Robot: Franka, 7 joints.
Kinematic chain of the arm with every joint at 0, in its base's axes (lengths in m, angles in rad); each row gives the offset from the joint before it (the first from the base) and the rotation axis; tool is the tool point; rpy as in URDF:
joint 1: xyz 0 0 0.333 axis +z
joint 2: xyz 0 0 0 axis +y
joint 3: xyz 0 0 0.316 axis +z
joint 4: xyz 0.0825 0 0 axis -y
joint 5: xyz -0.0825 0 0.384 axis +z
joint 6: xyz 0 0 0 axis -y
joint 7: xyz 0.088 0 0 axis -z
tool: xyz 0 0 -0.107 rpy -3.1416 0 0
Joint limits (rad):
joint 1: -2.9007..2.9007
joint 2: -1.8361..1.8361
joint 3: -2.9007..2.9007
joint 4: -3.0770..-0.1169
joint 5: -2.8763..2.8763
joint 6: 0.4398..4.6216
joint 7: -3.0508..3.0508
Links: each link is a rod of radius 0.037 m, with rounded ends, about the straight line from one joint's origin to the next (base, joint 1, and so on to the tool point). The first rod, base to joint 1, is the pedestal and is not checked.
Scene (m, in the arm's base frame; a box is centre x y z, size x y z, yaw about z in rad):
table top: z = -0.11
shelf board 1: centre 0.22 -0.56 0 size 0.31 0.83 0.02 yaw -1.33
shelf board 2: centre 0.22 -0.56 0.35 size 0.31 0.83 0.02 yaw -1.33
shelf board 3: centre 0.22 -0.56 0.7 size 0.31 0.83 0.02 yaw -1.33
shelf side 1: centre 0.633 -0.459 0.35 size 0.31 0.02 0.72 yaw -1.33
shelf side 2: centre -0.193 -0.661 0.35 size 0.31 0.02 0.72 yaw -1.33
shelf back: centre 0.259 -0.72 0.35 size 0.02 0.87 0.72 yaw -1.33
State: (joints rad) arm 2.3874 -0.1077 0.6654 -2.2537 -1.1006 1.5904 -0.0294
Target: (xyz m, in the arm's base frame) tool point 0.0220 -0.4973 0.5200
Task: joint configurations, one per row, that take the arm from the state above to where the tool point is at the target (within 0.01 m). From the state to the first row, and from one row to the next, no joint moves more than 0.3 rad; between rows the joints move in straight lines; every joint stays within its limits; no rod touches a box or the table.
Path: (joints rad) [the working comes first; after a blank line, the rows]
Joints at the target: 2.9007 -0.7719 1.7461 -1.7947 -0.9559 0.9388 -0.0294
Straight joint move there: touches shelf side 2.

1: 2.4736 -0.3649 0.7947 -2.2279 -1.0546 1.5028 0.1132
2: 2.5598 -0.6220 0.9240 -2.2021 -1.0086 1.4151 0.2559
3: 2.6460 -0.8792 1.0532 -2.1763 -0.9627 1.3275 0.3985
4: 2.7321 -1.1363 1.1825 -2.1504 -0.9167 1.2398 0.5412
5: 2.8164 -0.9541 1.4643 -1.9726 -0.9363 1.0893 0.2559
6: 2.9007 -0.7719 1.7461 -1.7947 -0.9559 0.9388 -0.0294

